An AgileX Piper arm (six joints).
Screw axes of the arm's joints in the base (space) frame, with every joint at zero. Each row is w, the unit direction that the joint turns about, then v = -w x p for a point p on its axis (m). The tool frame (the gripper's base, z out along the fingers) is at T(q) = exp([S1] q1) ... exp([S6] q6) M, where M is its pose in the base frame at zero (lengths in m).
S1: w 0 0 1 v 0 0 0
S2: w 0 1 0 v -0.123 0 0
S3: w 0 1 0 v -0.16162 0 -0.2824
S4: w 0.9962 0 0.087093 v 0 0.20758 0
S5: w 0 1 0 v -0.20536 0 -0.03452
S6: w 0.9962 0 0.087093 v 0 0.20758 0
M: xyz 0.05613 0 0.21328 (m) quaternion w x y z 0.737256 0 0.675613 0
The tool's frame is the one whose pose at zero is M.
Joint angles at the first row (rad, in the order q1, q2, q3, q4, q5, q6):
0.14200, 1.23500, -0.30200, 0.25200, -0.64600, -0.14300
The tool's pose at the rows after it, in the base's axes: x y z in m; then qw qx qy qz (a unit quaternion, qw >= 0):
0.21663 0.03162 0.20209 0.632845 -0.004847 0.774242 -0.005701
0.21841 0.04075 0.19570 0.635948 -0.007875 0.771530 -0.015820
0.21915 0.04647 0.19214 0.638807 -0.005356 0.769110 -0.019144
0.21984 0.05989 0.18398 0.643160 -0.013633 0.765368 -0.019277
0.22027 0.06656 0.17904 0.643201 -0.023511 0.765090 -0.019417
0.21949 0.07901 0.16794 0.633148 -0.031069 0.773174 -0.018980
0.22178 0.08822 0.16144 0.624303 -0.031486 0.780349 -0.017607
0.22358 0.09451 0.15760 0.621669 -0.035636 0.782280 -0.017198
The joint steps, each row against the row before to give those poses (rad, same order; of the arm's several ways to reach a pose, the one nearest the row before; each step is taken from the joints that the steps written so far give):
0.10299, 0.06203, 0.00600, 0.11198, -0.09502, -0.09598
0.06998, 0.05100, 0.00200, 0.08697, -0.07600, -0.05098
0.04302, 0.03096, -0.00001, 0.05004, -0.04796, -0.01505
0.08001, 0.06499, 0.00000, 0.05402, -0.08500, -0.00601
0.03296, 0.03504, -0.00099, 0.01094, -0.03403, -0.00095
0.06905, 0.06296, -0.00499, 0.05407, -0.03698, -0.00004
0.03997, 0.04402, -0.02001, 0.03996, -0.00600, 0.00101
0.02302, 0.02997, -0.01399, 0.01503, -0.01000, -0.00001

